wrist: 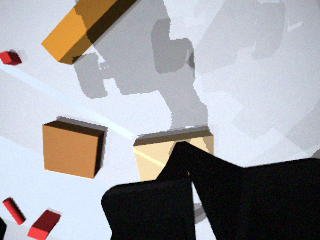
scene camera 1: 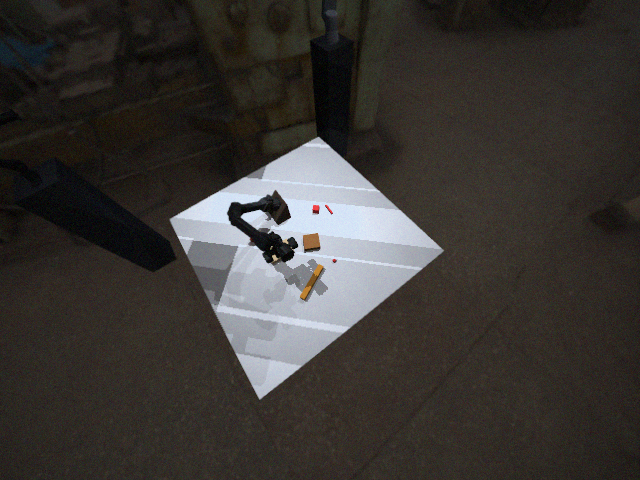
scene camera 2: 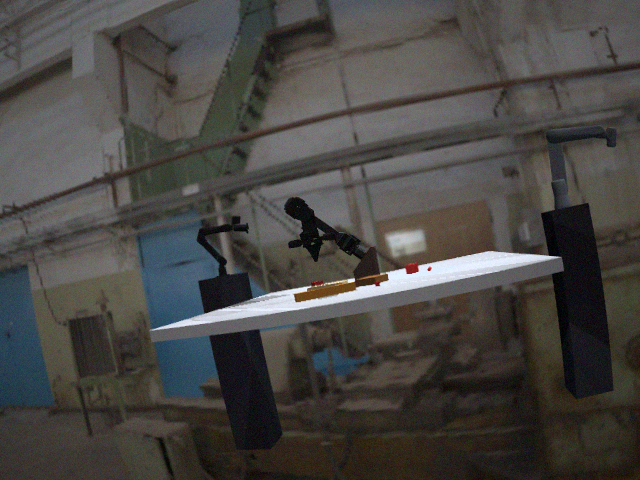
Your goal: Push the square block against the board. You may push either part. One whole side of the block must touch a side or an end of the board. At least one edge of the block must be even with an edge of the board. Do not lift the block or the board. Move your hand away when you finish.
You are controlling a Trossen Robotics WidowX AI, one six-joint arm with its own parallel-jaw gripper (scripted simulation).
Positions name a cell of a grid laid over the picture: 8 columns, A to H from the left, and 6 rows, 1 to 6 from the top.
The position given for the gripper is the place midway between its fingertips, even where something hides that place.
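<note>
Gripper (scene camera 2: D4) shut, holding nothing. In the wrist view too, the gripper (wrist: E4). Square block (wrist: B4), pale tan slab (wrist: D4).
</note>
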